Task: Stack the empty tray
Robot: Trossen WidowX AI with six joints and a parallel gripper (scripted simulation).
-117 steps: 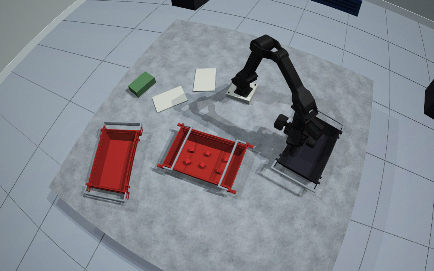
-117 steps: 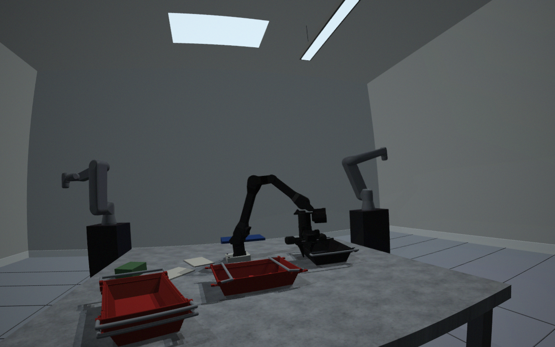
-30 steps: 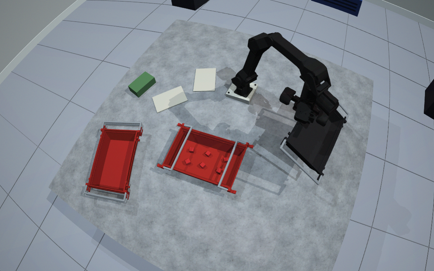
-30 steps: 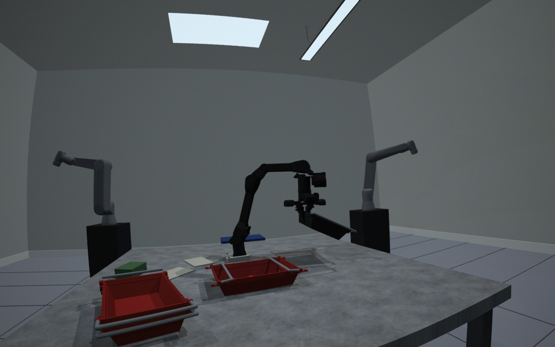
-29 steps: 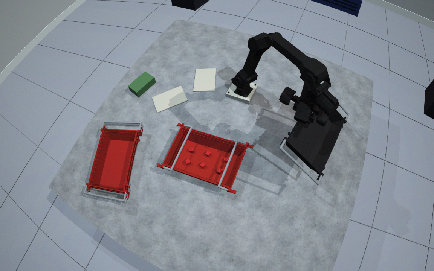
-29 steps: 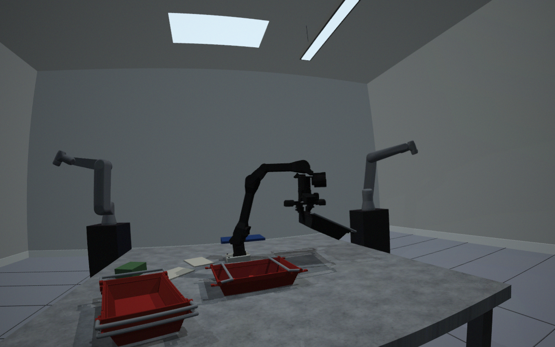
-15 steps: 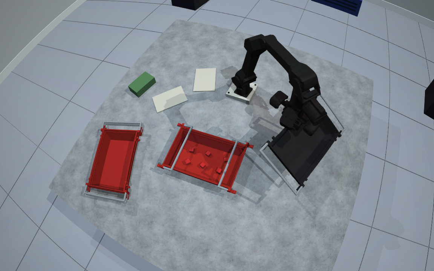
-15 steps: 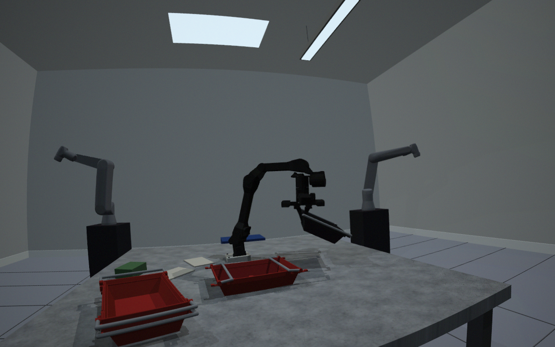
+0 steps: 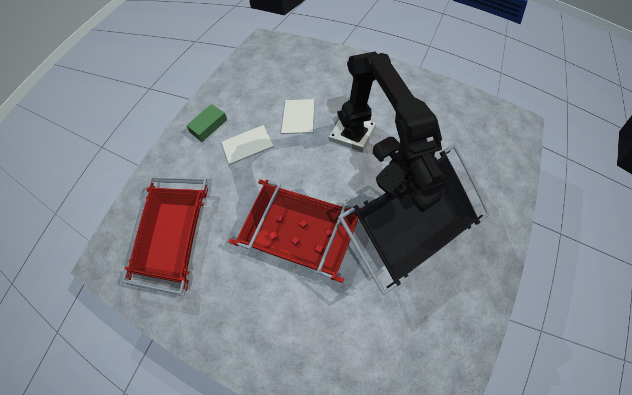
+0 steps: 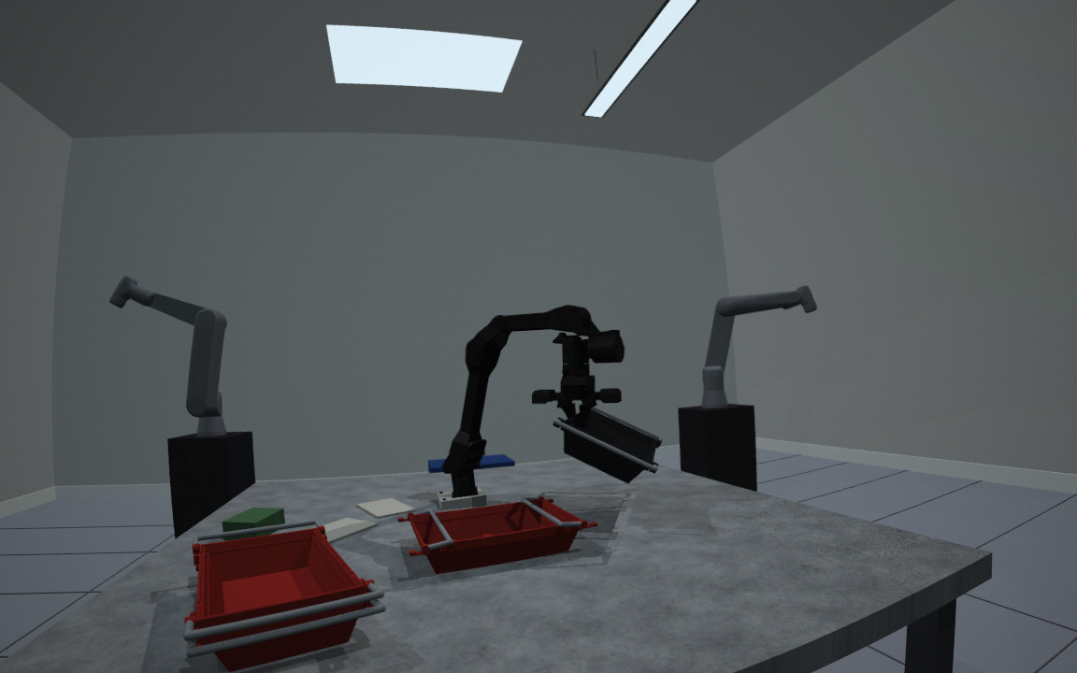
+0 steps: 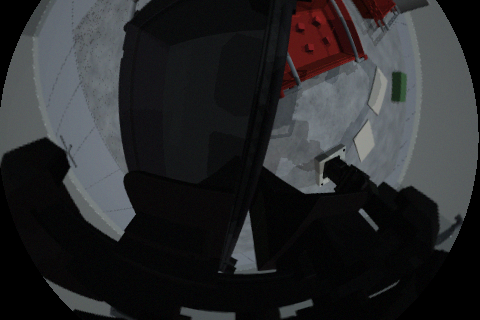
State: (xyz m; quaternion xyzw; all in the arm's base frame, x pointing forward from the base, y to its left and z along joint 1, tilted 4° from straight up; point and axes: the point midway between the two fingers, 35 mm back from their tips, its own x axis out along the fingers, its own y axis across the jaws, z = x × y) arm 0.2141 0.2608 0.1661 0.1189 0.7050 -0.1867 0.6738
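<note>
Right now the black tray is 80 mm to the left of my gripper tip, 40 mm ahead of it and 10 mm below it. From my gripper tip the other things lie so: green block: 710 mm to the right, 160 mm below, 10 mm behind.
</note>
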